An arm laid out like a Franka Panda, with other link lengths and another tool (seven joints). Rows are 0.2 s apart.
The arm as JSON. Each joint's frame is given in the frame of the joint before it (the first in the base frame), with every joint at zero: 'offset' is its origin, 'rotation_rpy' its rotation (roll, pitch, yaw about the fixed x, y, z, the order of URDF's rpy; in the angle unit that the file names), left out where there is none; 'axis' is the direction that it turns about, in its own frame. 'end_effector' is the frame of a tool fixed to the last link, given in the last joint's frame.
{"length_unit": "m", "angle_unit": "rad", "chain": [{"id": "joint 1", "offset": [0.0, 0.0, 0.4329], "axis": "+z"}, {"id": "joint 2", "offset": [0.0, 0.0, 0.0], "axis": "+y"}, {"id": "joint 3", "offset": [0.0, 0.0, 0.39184], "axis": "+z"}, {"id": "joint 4", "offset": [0.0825, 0.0, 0.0], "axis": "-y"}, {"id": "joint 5", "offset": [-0.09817, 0.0, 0.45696], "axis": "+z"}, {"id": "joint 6", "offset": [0.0, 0.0, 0.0], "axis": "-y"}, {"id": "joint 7", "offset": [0.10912, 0.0, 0.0], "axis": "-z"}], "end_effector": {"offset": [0.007, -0.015, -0.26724], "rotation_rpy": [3.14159, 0.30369, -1.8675]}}
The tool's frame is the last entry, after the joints.
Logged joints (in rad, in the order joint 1, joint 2, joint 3, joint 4, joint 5, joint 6, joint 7), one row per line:
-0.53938, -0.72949, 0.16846, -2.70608, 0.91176, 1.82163, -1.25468
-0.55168, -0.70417, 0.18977, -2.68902, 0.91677, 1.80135, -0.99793
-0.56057, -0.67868, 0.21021, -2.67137, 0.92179, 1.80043, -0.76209
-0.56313, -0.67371, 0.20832, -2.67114, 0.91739, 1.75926, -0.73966
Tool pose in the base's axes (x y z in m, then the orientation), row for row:
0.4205, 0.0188, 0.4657, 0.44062, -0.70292, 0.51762, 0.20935
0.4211, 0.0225, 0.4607, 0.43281, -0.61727, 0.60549, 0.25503
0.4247, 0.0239, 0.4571, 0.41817, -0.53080, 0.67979, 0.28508
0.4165, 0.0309, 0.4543, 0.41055, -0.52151, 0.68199, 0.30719
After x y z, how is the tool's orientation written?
As a quaternion, w x y z.
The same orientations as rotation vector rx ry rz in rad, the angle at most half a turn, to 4 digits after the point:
-1.7454, 1.2853, 0.5198
-1.5381, 1.5088, 0.6355
-1.3316, 1.7053, 0.7152
-1.3129, 1.7169, 0.7733

